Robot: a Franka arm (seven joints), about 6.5 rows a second.
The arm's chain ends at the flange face. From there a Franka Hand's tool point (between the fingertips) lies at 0.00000 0.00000 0.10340 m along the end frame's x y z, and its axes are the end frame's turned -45 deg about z.
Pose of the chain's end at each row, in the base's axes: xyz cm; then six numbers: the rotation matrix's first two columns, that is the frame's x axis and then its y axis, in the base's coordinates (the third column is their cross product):
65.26 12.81 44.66 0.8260 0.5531 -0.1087 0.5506 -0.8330 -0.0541
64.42 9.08 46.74 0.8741 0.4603 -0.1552 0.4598 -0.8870 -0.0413
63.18 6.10 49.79 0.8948 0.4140 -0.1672 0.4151 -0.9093 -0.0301
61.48 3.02 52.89 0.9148 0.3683 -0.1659 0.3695 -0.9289 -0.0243
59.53 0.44 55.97 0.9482 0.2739 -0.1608 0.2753 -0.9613 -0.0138
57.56 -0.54 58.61 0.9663 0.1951 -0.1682 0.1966 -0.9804 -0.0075
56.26 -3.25 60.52 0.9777 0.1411 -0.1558 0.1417 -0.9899 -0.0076
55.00 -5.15 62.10 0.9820 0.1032 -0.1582 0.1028 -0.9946 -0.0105
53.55 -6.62 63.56 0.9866 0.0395 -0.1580 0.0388 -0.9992 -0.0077
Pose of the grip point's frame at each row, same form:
64.01 12.65 34.40 0.1947 0.9801 -0.0386 0.9734 -0.1979 -0.1151
62.80 8.72 36.53 0.2930 0.9527 -0.0805 0.9432 -0.3017 -0.1389
61.48 5.66 39.60 0.3392 0.9357 -0.0969 0.9262 -0.3502 -0.1395
59.79 2.62 42.70 0.3856 0.9173 -0.1001 0.9081 -0.3964 -0.1345
57.89 0.12 45.77 0.4758 0.8734 -0.1039 0.8651 -0.4861 -0.1235
55.84 -0.81 48.42 0.5443 0.8312 -0.1136 0.8223 -0.5553 -0.1242
54.65 -3.40 50.31 0.5911 0.7997 -0.1048 0.7915 -0.6002 -0.1155
53.36 -5.21 51.89 0.6217 0.7763 -0.1044 0.7671 -0.6303 -0.1193
51.91 -6.60 53.35 0.6702 0.7345 -0.1063 0.7251 -0.6786 -0.1172

